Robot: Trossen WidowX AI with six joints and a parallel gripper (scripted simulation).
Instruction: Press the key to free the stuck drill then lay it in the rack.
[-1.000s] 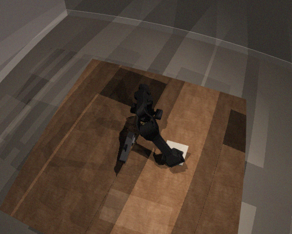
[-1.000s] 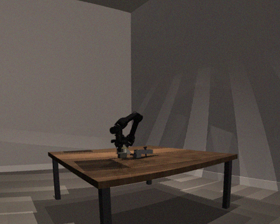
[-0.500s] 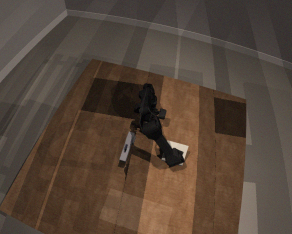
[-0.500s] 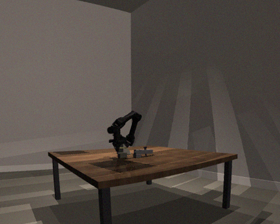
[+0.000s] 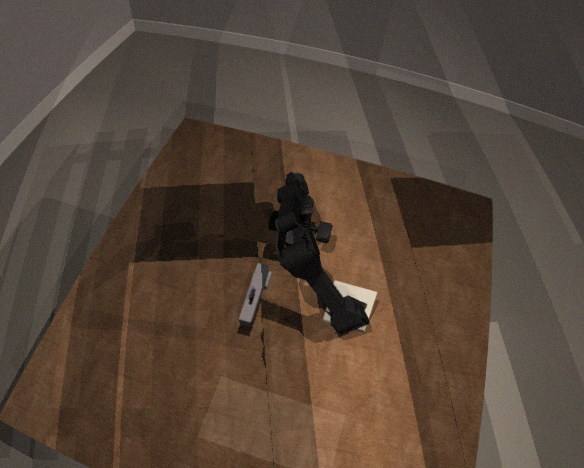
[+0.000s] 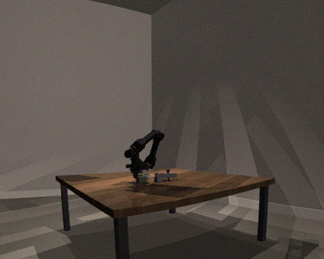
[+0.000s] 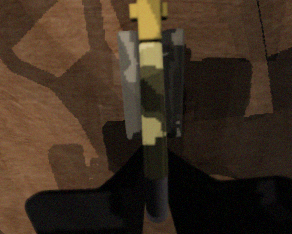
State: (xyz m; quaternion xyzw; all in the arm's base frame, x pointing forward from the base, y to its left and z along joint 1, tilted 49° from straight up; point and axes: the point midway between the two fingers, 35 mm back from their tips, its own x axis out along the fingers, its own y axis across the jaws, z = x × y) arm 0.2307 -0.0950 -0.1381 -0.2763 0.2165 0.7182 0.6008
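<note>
Right now the drill is 10 mm behind my gripper tip, 40 mm to the left of it and 30 mm above it. The rest, counted from my gripper tip: dark key: 40 mm ahead, 250 mm to the left, 20 mm above; then grey drill block: 50 mm ahead, 220 mm to the left; then rack: 10 mm behind, 50 mm to the left, 10 mm below.
</note>
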